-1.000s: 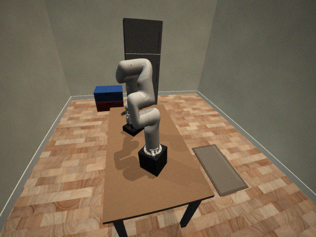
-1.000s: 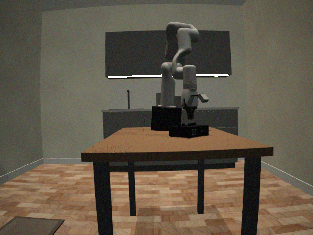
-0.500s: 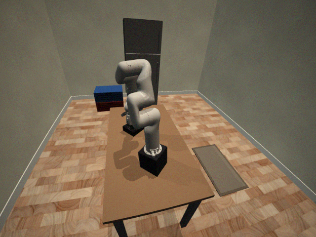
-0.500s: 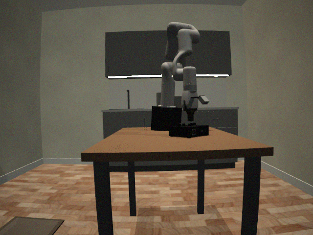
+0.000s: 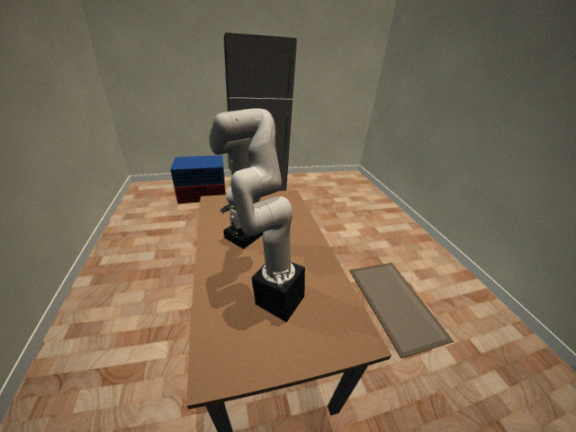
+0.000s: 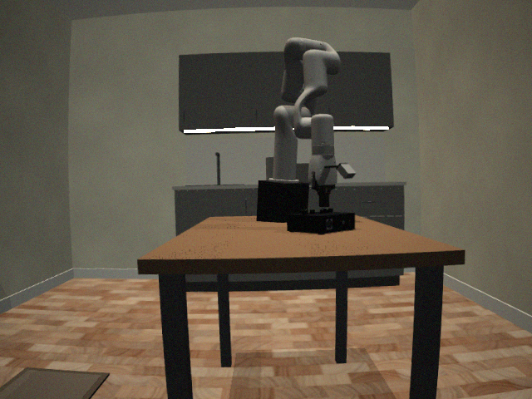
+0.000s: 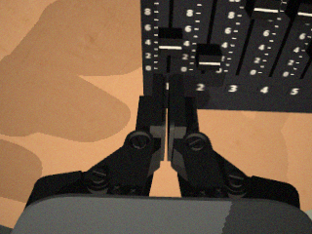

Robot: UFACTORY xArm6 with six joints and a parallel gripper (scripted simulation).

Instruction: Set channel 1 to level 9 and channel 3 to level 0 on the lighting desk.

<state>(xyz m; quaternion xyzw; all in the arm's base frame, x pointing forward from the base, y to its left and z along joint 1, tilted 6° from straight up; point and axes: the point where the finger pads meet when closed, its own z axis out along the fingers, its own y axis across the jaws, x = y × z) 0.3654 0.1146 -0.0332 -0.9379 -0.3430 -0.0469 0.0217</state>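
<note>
The fader cap is 3 cm below my hand, 2 cm to the left of it and 2 cm ahead of it.
</note>
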